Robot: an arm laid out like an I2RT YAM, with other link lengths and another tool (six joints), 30 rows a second.
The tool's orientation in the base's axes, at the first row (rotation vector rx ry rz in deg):
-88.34 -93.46 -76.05
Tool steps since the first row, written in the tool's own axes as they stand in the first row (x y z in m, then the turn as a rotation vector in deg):
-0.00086 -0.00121 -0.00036 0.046 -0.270 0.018
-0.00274 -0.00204 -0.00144 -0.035 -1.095 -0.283
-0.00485 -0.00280 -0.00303 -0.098 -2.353 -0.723
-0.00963 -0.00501 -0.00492 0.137 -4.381 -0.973
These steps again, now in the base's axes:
-0.00105 -0.00053 -0.00097 -0.261 0.072 -0.045
-0.00170 -0.00219 -0.00246 -1.098 -0.123 -0.243
-0.00236 -0.00442 -0.00393 -2.383 -0.376 -0.498
-0.00391 -0.00786 -0.00806 -4.414 -0.229 -0.789

